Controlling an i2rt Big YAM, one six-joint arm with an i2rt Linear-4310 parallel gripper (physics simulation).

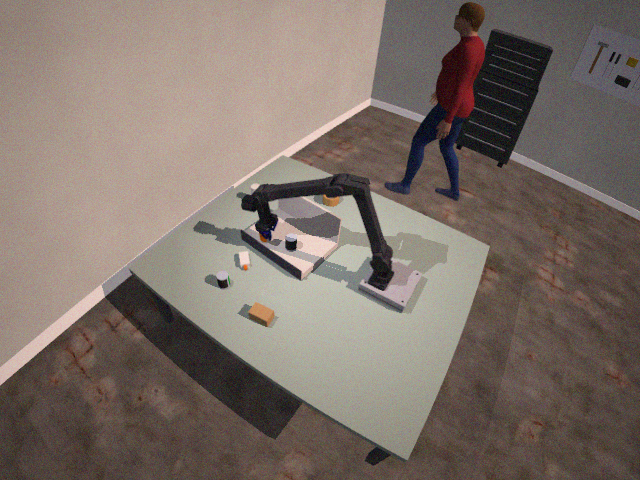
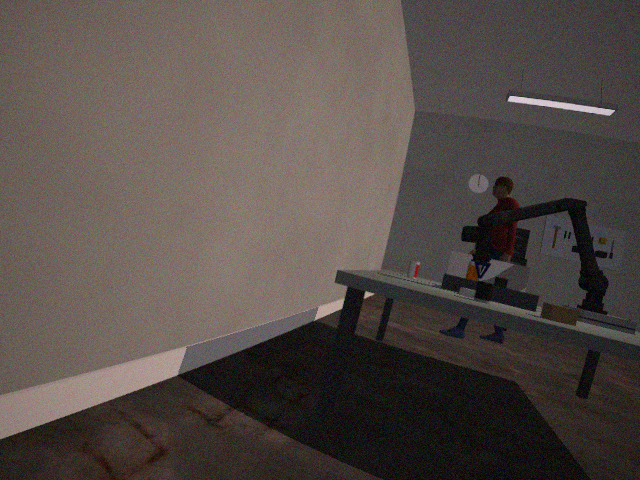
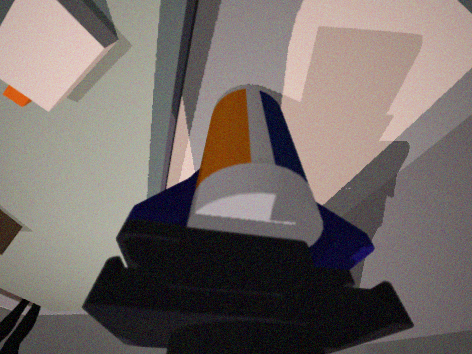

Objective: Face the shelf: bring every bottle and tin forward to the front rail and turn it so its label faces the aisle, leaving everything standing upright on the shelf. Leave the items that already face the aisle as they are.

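Frame: origin at the arm's base, x down, y left, z ahead, level; centimetres.
Seen in the pictures: gripper, between the fingertips: (image 1: 269, 234) (image 2: 478, 277); arm's base, origin of its link: (image 1: 380, 278) (image 2: 591, 311).
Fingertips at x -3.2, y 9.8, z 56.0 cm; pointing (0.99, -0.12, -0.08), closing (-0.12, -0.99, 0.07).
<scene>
Offsets run from my fingertips to a thing's top centre. "spot": to the spot under its first point.
My gripper (image 1: 267, 230) (image 2: 480, 267) (image 3: 242, 177) points down at the left end of the shelf (image 1: 269, 254) (image 2: 518, 298), shut on an orange, white and blue bottle @[spot: dx +1.1, dy +2.9, dz +1.6 cm] (image 1: 263, 238) (image 2: 471, 271) (image 3: 230, 132). The bottle is upright close behind the front rail, its orange side towards the rail. Its base is hidden, so I cannot tell whether it touches the shelf. A black tin with a pale top @[dx -2.2, dy -2.9, dz -10.8 cm] (image 1: 291, 242) (image 2: 500, 282) stands upright on the shelf, right of the gripper; its label does not show clearly.
On the table before the shelf are a white box with an orange end @[dx +5.7, dy +15.8, dz +3.2 cm] (image 1: 244, 258) (image 3: 50, 55), a dark tin @[dx +1.5, dy +31.6, dz +2.3 cm] (image 1: 222, 280) and an orange block @[dx +3.5, dy +35.0, dz -22.4 cm] (image 1: 261, 314) (image 2: 559, 313). Behind are an orange round thing @[dx +3.5, dy -50.0, dz -5.6 cm] (image 1: 331, 200) and a white-and-red cylinder @[dx -1.1, dy -25.1, dz +30.3 cm] (image 2: 414, 269). A person (image 1: 458, 77) walks beyond the table.
</scene>
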